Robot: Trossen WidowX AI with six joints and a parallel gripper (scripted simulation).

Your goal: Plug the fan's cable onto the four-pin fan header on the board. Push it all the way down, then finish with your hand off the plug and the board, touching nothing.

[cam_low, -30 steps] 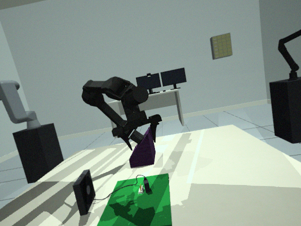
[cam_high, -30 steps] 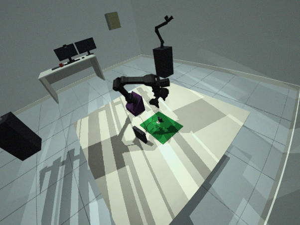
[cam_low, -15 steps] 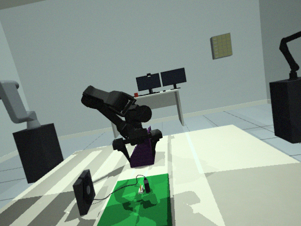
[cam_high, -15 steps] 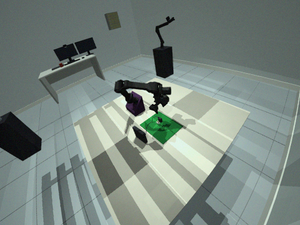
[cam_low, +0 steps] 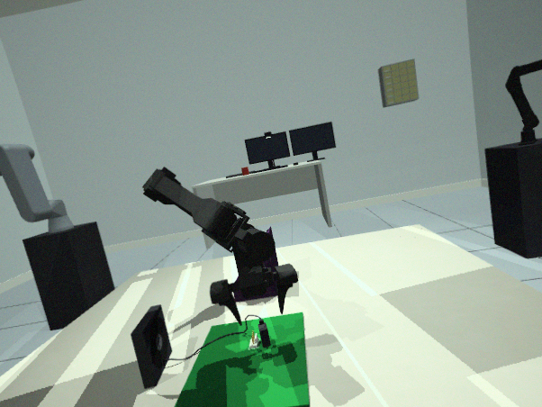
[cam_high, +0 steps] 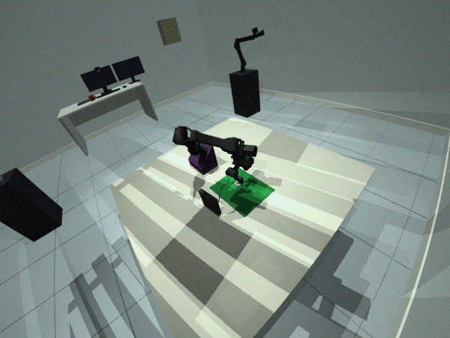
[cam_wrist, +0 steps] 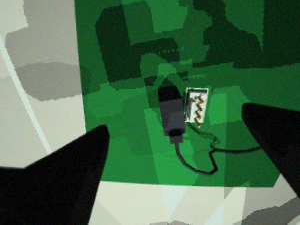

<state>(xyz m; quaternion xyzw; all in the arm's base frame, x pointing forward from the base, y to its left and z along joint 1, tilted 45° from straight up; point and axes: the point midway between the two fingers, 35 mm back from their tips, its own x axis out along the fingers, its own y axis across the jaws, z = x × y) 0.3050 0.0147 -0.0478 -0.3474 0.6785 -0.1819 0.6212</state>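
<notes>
Now: gripper tip 40 mm above the black fan plug and 10 mm past it. The rest, counted from my gripper tip: green board (80 mm below, 40 mm to the right, 30 mm ahead); then black fan (230 mm to the right, 20 mm ahead, 10 mm below); then pale header (70 mm below, 30 mm to the right, 10 mm behind).
</notes>
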